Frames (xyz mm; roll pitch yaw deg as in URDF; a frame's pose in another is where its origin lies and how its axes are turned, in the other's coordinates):
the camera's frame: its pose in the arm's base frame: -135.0 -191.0 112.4 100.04 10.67 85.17
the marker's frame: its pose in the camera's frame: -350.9 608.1 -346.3 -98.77 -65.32 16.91
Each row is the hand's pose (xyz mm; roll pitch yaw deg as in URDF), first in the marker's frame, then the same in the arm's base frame.
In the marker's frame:
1: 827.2 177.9 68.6 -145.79 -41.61 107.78
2: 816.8 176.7 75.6 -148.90 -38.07 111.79
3: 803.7 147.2 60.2 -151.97 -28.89 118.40
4: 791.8 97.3 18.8 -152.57 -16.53 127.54
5: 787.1 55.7 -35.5 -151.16 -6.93 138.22
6: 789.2 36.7 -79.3 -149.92 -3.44 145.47
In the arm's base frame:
1: 346.9 31.3 803.2 -137.61 -44.11 120.15
2: 338.2 27.1 811.3 -141.40 -41.03 124.95
3: 333.2 -5.3 797.0 -145.74 -32.57 133.15
4: 332.6 -57.2 756.5 -147.67 -21.07 143.90
5: 334.9 -99.4 702.5 -147.43 -12.29 155.54
6: 337.9 -117.7 658.4 -146.95 -9.22 163.08

